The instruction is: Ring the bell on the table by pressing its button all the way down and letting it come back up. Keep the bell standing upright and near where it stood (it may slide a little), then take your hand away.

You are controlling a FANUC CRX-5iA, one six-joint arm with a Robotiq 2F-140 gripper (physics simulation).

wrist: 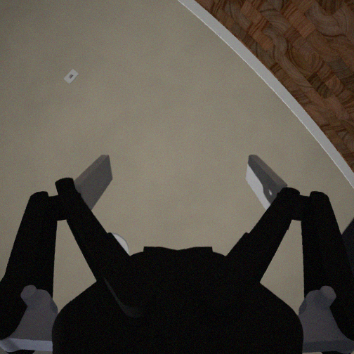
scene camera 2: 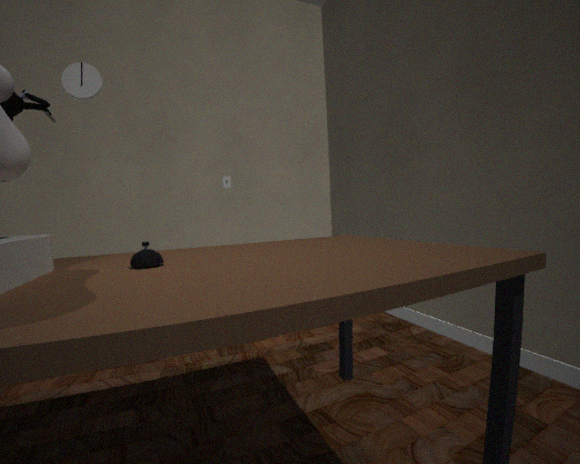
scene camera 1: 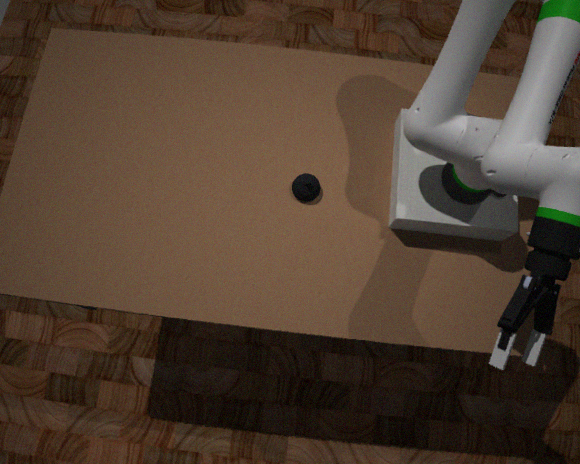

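Where they show: gripper, fingertip midpoint: (scene camera 2: 37, 132) (scene camera 1: 513, 365); arm's base, origin of the base link: (scene camera 1: 467, 179).
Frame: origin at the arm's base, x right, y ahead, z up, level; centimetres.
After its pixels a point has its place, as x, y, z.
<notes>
A black domed bell (scene camera 1: 306, 188) @(1.1, 45.3, -6.1) (scene camera 2: 146, 259) @(6.4, 44.7, -8.0) stands upright on the brown table (scene camera 1: 165, 150) @(16.8, 87.5, -10.4) (scene camera 2: 300, 270) @(35.2, 72.5, -10.4). Its small dark button (scene camera 2: 145, 244) @(3.5, 45.0, -4.4) stands up on a short stem above the dome. My gripper (scene camera 1: 516, 356) @(-50.3, 12.3, 37.9) (wrist: 178, 166) is open and empty. In the first scene view it is at the lower right, far from the bell. In the second scene view the gripper shows at the left edge, high above the table, its fingertips partly hard to make out. The bell does not show in the wrist view.
The arm's light grey base block (scene camera 1: 450, 227) @(-13.0, 5.6, -2.9) (scene camera 2: 27, 260) @(5.0, 19.1, -5.6) is on the table, to the right of the bell in the first scene view. The white arm links (scene camera 1: 530, 85) @(1.6, 4.3, 47.2) rise above it. A wall with a round clock (scene camera 2: 81, 80) and a socket plate (scene camera 2: 226, 182) (wrist: 71, 76) is beyond the table.
</notes>
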